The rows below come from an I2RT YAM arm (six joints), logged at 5 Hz.
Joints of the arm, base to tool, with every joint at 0 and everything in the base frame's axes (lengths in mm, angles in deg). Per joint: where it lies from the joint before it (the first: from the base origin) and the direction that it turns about. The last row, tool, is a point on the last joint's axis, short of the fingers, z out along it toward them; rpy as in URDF.
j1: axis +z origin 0 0 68
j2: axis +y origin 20 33.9 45.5
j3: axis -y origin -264 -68.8 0
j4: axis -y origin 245 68.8 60
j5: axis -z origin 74 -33.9 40.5
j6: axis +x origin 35.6 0 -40.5
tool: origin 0 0 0 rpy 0 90 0
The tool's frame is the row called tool.
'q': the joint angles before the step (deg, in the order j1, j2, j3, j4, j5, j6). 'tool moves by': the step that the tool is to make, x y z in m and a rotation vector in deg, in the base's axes. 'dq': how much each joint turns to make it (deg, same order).
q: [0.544, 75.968, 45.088, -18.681, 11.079, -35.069]
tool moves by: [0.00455, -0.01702, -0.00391, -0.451, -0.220, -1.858]
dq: [-3.696, 1.439, -0.002, 1.988, -0.861, -1.713]
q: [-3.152, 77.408, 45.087, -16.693, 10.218, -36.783]
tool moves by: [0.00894, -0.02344, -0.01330, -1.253, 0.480, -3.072]
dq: [-4.625, 3.952, -0.090, 4.047, -0.043, -2.053]
